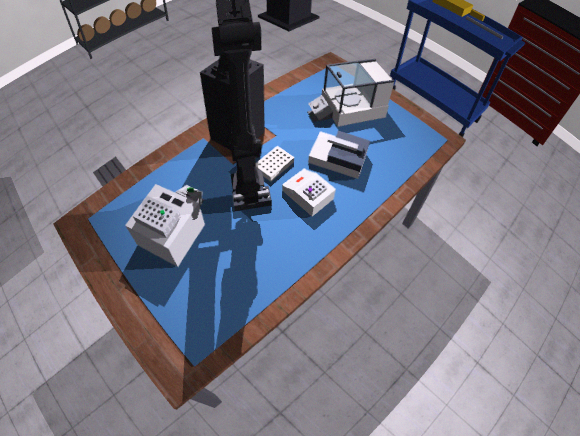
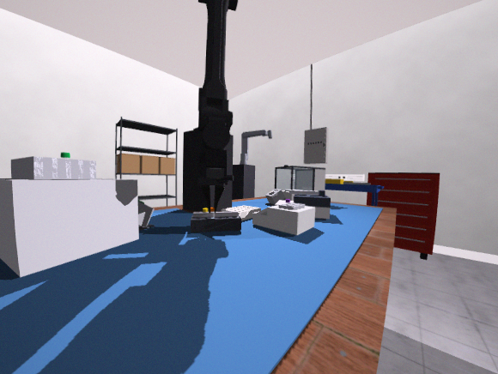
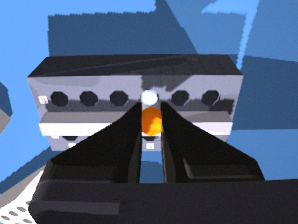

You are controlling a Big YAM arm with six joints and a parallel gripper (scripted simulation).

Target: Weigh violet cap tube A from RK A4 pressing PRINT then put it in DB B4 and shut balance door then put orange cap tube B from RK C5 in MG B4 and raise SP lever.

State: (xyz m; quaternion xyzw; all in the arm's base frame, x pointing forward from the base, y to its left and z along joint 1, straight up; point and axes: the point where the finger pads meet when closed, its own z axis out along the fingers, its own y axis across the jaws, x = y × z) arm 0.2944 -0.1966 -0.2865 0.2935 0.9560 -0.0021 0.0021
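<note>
The magnet block MG lies 4 cm below my hand, 2 cm to the left of it and 1 cm behind it. From my hand the other things lie so: tube rack RK: 19 cm to the left, 7 cm behind, 4 cm below; violet-capped tube: 15 cm to the left, 14 cm ahead; yellow-capped tube: 3 cm below, 3 cm behind.
</note>
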